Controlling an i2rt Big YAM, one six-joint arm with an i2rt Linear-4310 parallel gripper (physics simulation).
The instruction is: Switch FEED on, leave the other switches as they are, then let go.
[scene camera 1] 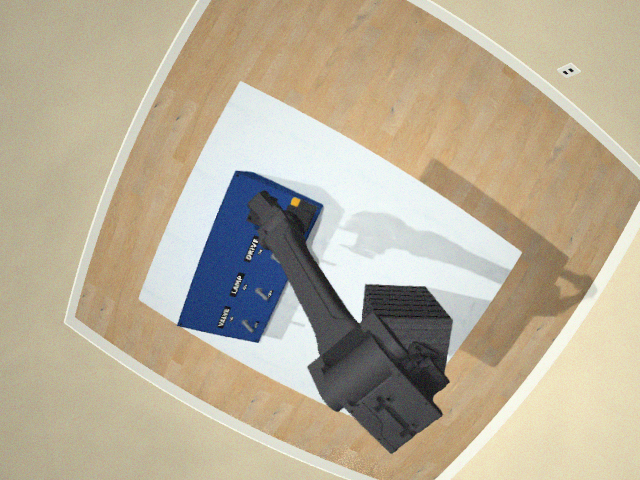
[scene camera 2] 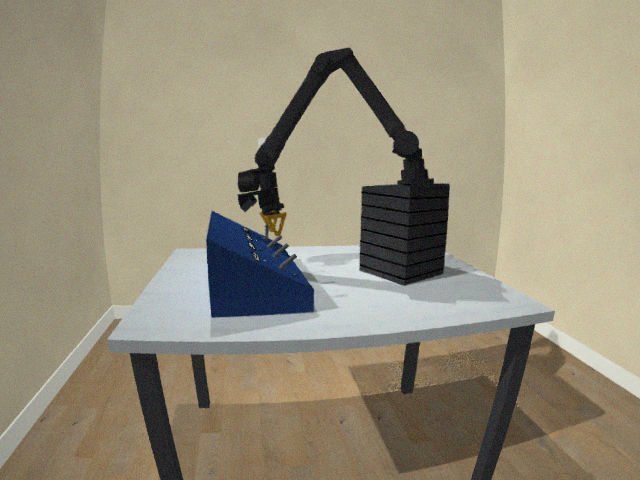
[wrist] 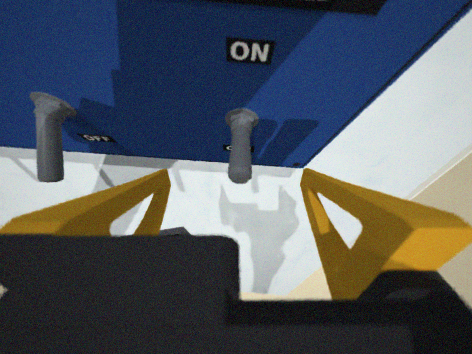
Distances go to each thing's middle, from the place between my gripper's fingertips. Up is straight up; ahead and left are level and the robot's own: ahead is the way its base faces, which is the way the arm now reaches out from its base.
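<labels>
There is the grey lever (wrist: pixel 240 166), 1 cm above my hand and 3 cm ahead of it. Going by their middles, the lever is the nearest to my hand of the things named here. The blue sloped switch panel (scene camera 1: pixel 223 295) is 9 cm ahead of my hand and 3 cm below it, and 19 cm to the left of it.
</labels>
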